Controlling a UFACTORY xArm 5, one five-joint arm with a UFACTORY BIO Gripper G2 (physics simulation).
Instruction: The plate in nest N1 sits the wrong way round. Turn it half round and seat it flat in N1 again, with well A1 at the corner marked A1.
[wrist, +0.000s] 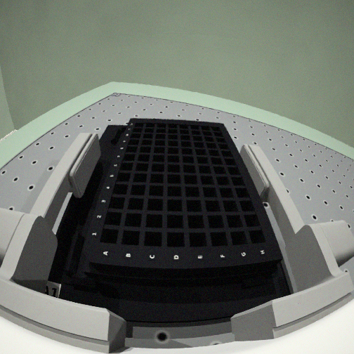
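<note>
The black plate (182, 192) lies in the middle of the wrist view, its letters A to H along the near edge and its numbers up the left side, so well A1 is at the near left corner. The black nest (175, 302) shows below and to the left of it. A pale label (53, 289), partly hidden by the left finger and apparently reading A1, is at the nest's near left corner. I cannot tell whether the plate sits fully flat. My gripper (171, 167) is open, one finger on each side of the plate, not gripping it.
A grey deck (310, 180) with rows of dark holes surrounds the nest. Its pale green border (200, 99) runs along the far side, with a green wall (200, 45) behind.
</note>
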